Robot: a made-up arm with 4 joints. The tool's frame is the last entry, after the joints.
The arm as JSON. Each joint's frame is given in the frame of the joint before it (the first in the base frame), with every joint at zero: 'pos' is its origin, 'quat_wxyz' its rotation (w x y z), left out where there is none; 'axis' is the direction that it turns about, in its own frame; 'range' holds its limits. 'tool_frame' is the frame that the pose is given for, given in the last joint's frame.
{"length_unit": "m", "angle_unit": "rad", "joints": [
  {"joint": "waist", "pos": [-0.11, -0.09, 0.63], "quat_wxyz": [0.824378, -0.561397, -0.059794, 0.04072], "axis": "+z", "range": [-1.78, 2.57]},
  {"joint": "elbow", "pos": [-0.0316, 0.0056, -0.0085], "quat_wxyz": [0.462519, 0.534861, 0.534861, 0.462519], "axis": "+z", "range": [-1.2, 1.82]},
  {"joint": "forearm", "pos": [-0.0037, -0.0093, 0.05], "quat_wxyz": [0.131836, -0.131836, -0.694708, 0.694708], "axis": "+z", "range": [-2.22, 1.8]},
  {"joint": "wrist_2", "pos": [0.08, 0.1, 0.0], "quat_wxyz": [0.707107, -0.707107, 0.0, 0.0], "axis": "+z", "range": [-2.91, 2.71]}
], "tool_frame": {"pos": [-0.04, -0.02, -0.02], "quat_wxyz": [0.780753, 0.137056, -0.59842, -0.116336]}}
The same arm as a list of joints. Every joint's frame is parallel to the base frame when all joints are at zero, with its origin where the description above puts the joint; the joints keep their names.
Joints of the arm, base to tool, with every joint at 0 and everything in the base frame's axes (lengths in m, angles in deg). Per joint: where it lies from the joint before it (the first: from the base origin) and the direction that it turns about. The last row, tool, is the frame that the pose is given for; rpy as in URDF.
waist: origin -0.11 -0.09 0.63 axis -0.144306 0.920738 0.362515
elbow: origin -0.03 -0.01 -0.01 axis +x
forearm: origin 0.05 -0.01 0 axis -y
wrist_2: origin -0.1 0 0.08 axis -x
tool: origin 0.02 -0.02 -0.04 rpy 178.96 -14.88 -159.04
Joint limits (deg, base to tool): -101.99..147.25 -68.75..104.28 -127.2..103.13 -166.73..155.27

